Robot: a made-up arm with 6 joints.
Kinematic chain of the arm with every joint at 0, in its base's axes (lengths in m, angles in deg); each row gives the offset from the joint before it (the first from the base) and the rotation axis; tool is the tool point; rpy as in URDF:
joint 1: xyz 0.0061 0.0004 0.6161 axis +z
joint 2: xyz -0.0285 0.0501 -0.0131 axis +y
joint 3: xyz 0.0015 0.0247 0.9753 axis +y
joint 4: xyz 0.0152 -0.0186 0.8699 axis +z
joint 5: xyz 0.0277 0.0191 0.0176 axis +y
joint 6: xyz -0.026 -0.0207 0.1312 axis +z
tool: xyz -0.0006 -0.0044 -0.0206 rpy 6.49 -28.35 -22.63
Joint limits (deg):
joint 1: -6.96..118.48
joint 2: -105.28..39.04
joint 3: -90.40..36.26
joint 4: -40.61..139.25
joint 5: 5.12..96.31
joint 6: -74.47..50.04
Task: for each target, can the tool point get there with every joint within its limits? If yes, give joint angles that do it. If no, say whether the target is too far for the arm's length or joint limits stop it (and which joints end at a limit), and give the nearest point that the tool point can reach.
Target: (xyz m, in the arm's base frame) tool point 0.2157 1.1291 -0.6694
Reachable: no: joint limits stop it (at a limit: joint 1, joint 2, joint 3, joint 6) | nearest point -0.6295 0.2494 -0.5208 | short by 1.229 m
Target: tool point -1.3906 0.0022 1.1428
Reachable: yes | joints 7.36 -29.83 -77.10 115.81 85.99 -35.48
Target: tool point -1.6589 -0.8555 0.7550
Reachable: yes | joints 28.65 -67.65 -43.35 -1.47 64.71 12.37
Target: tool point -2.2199 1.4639 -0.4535
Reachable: no: too far | nearest point -1.7572 0.3960 -0.1208 | short by 1.210 m
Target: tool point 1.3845 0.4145 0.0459
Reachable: no: joint limits stop it (at a limit: joint 2, joint 3, joint 5, joint 6) | nearest point 1.4391 0.4309 1.4372 | short by 1.392 m
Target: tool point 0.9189 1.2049 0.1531
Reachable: no: joint limits stop it (at a limit: joint 2, joint 3, joint 5, joint 6) | nearest point 0.9098 1.1929 1.4372 | short by 1.284 m
